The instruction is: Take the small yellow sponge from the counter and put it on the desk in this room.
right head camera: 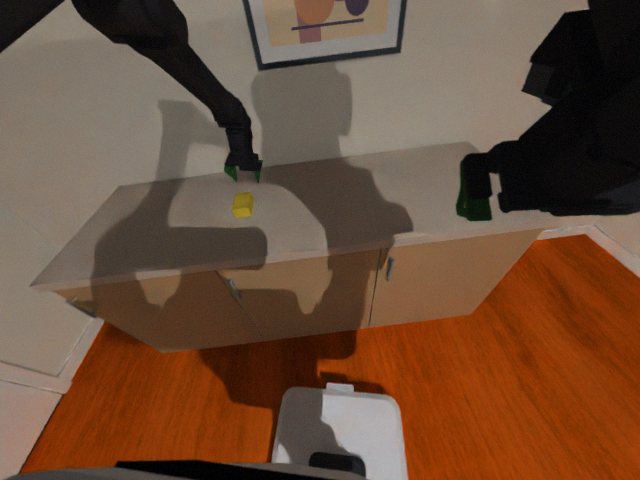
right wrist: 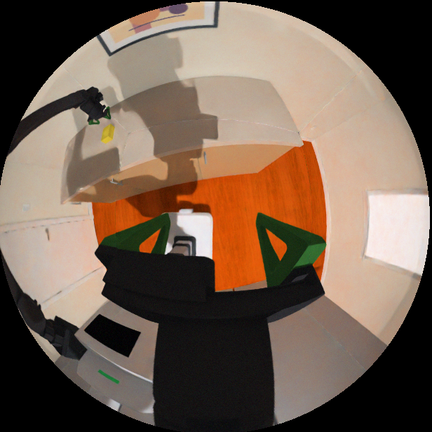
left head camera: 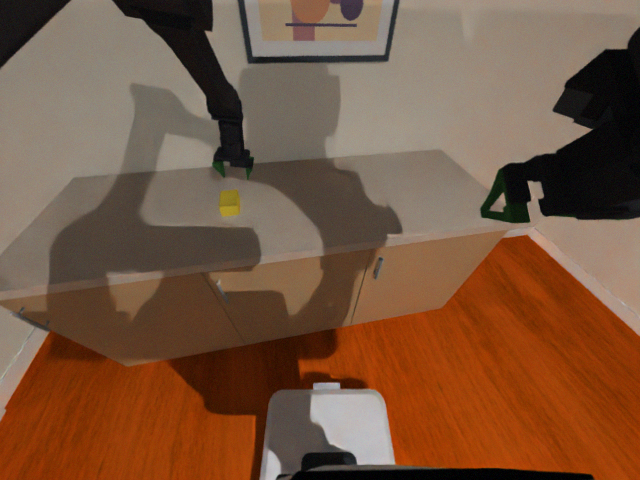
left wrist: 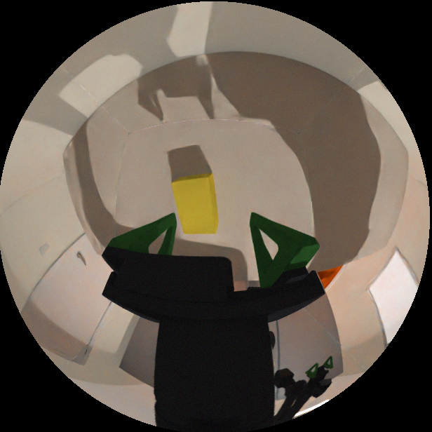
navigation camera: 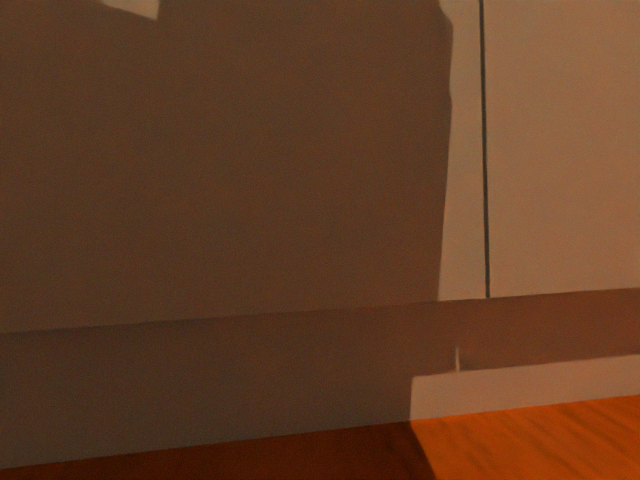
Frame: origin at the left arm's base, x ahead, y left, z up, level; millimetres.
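Where they show: left gripper, fingertip midpoint: (right head camera: pixel 247 181) (left head camera: pixel 236 178); right gripper, fingertip midpoint: (right head camera: pixel 498 208) (left head camera: pixel 514 212).
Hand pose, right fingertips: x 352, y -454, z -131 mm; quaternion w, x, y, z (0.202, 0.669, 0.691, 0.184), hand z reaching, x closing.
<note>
After its pixels a point has its place.
The small yellow sponge (left head camera: pixel 229 202) @[z -455, x 782, y 151 mm] (right head camera: pixel 242 205) @[z -455, x 776, y 147 mm] (left wrist: pixel 197 205) (right wrist: pixel 107 133) lies on the counter (left head camera: pixel 413 180) @[z -500, x 1017, y -614 mm] (right head camera: pixel 429 175) @[z -500, x 1025, y -605 mm] (left wrist: pixel 260 165) (right wrist: pixel 240 105), left of its middle. My left gripper (left head camera: pixel 235 174) @[z -386, x 838, y 123 mm] (right head camera: pixel 247 178) @[z -386, x 838, y 123 mm] (left wrist: pixel 212 217) (right wrist: pixel 104 120) is open and empty above the counter, behind the sponge in the head views. In the left wrist view the sponge shows between and beyond the fingertips, closer to the left-hand one. My right gripper (left head camera: pixel 498 217) (right wrist: pixel 212 217) is open and empty, in front of the counter's right part and away from the sponge. The desk cannot be made out in these views.
Cabinet doors with handles (left head camera: pixel 378 267) (right head camera: pixel 390 269) form the counter's front. A framed picture (left head camera: pixel 317 57) @[z -87, x 1198, y -169 mm] (right head camera: pixel 330 59) @[z -95, x 1202, y -188 mm] hangs on the wall behind it. My white base (left head camera: pixel 356 418) @[z -1150, x 211, y -347 mm] (right head camera: pixel 367 418) @[z -1150, x 227, y -345 mm] (right wrist: pixel 202 230) stands on the orange wood floor (left head camera: pixel 465 387) @[z -1410, x 368, y -1013 mm] before the counter. Walls stand at both sides.
</note>
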